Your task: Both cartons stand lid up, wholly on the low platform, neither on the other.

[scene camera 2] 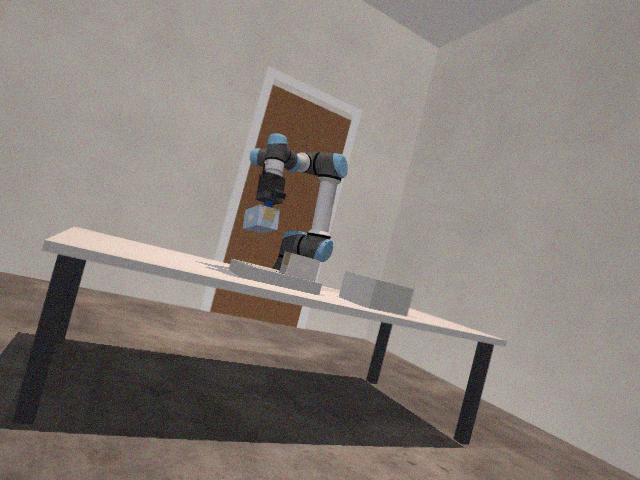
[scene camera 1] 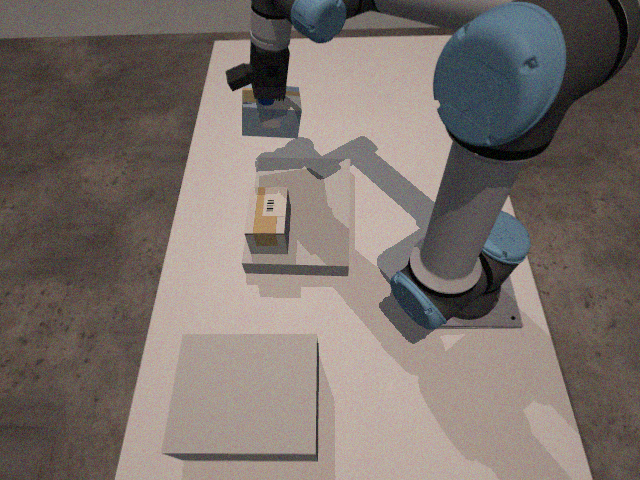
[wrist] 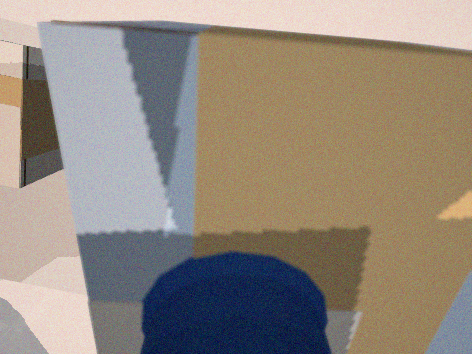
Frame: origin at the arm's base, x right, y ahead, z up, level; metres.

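Seen in the pictures: hand at its tool point: (scene camera 2: 267,213) (scene camera 1: 265,105) (wrist: 231,274).
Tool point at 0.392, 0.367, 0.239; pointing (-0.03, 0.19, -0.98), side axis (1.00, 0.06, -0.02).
Pixels of each thing's top centre, then the offset from my tool point to it, as dx, dy, dz. Level surfaces: height alone.
- blue carton at its top centre: (scene camera 1: 267,92) (scene camera 2: 264,206) +0.014, -0.009, +0.023
- low platform at its top centre: (wrist: 93,183) (scene camera 1: 300,207) (scene camera 2: 275,270) -0.129, -0.044, -0.208
- white carton at its top centre: (scene camera 1: 266,209) (scene camera 2: 302,255) -0.187, +0.032, -0.121
- taller grey block at its top centre: (scene camera 1: 244,389) (scene camera 2: 378,279) -0.556, +0.109, -0.136
- table at its surface level: dz -0.256
My suction gripper (scene camera 1: 266,101) (scene camera 2: 268,204) (wrist: 235,305), a dark-blue cup, is shut on the top of the blue carton (scene camera 1: 271,122) (scene camera 2: 260,219) (wrist: 95,125), which has tan tape across its top. The carton hangs level in the air, high above the table; in scene camera 1 it appears past the far edge of the low platform (scene camera 1: 336,253) (scene camera 2: 273,279). The white carton (scene camera 1: 271,222) (scene camera 2: 303,267) (wrist: 40,120) stands on the left part of this platform, its tape and barcode label facing up. The cup hides part of the blue carton's top.
A taller grey block (scene camera 1: 242,392) (scene camera 2: 392,297) stands on the table (scene camera 1: 361,439) (scene camera 2: 129,253) at the near end in scene camera 1. The arm's base (scene camera 1: 509,315) is right of the low platform there. Arm shadows fall across the platform.
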